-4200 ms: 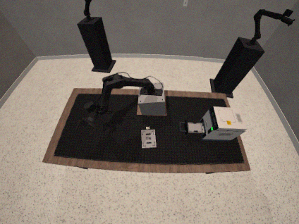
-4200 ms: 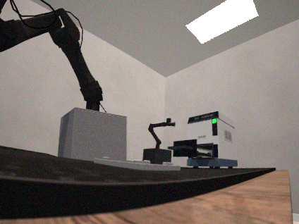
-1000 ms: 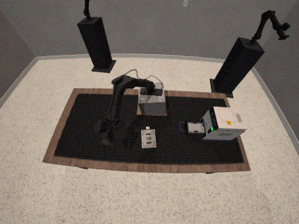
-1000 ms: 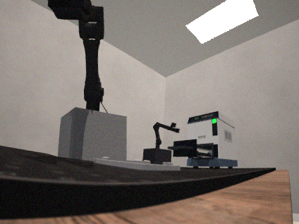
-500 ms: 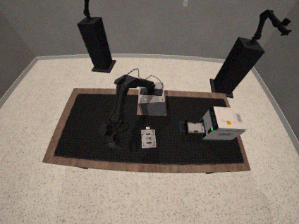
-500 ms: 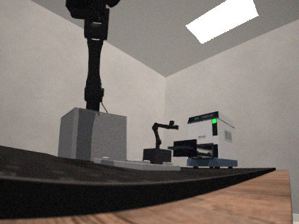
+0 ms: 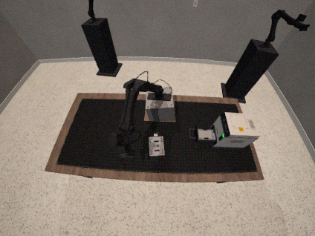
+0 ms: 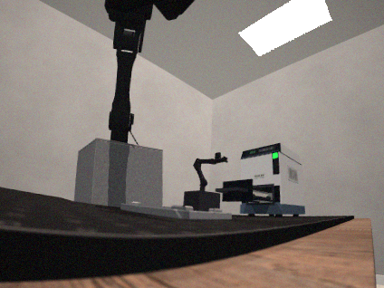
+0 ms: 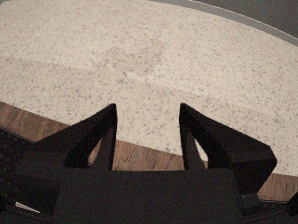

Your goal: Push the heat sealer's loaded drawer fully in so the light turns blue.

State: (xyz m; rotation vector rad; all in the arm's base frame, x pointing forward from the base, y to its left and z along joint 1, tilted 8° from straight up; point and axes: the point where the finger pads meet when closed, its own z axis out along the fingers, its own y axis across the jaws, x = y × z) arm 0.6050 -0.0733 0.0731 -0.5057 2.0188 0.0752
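The sealer drawer is 490 mm to the left of my hand, 380 mm behind it and 170 mm below it.
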